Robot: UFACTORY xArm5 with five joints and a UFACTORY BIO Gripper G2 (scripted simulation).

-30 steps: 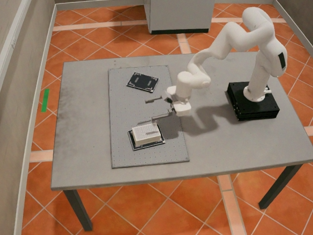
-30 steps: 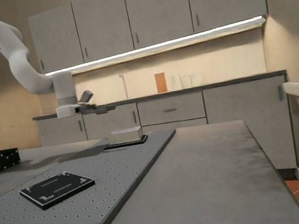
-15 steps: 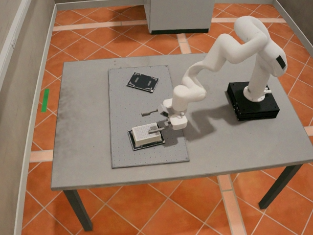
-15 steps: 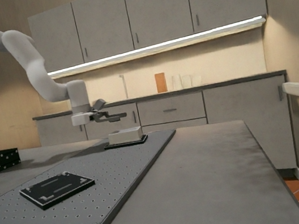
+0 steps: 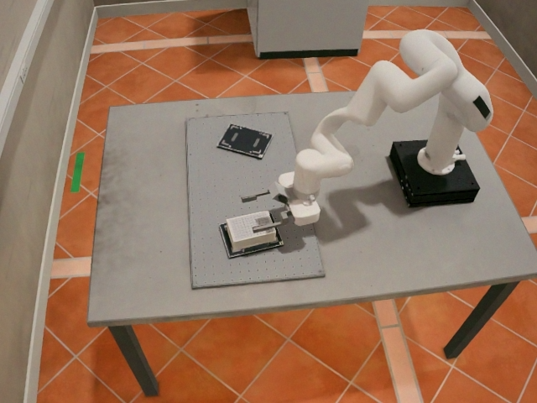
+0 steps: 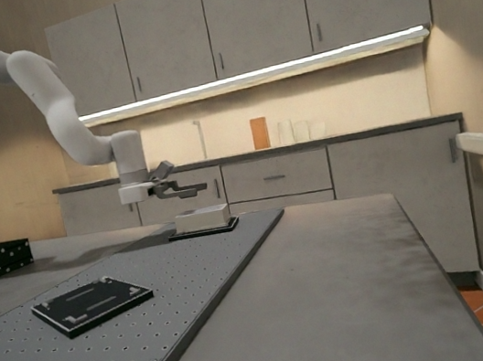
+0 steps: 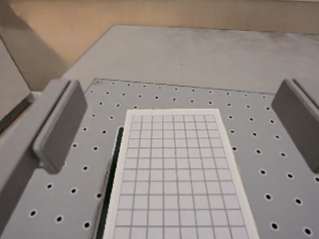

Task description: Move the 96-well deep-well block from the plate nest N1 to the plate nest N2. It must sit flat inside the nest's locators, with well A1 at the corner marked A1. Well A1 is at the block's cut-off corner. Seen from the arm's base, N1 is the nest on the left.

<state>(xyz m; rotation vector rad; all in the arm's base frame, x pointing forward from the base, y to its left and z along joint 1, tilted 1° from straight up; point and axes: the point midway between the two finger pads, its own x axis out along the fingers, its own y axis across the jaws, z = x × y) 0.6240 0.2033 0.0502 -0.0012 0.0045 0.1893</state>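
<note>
Right now the white 96-well deep-well block is 10 mm ahead of my hand and 80 mm below it. Also, from my hand: black plate nest N1: 10 mm ahead, 100 mm below; black plate nest N2: 10 mm behind, 400 mm to the right, 100 mm below.
</note>
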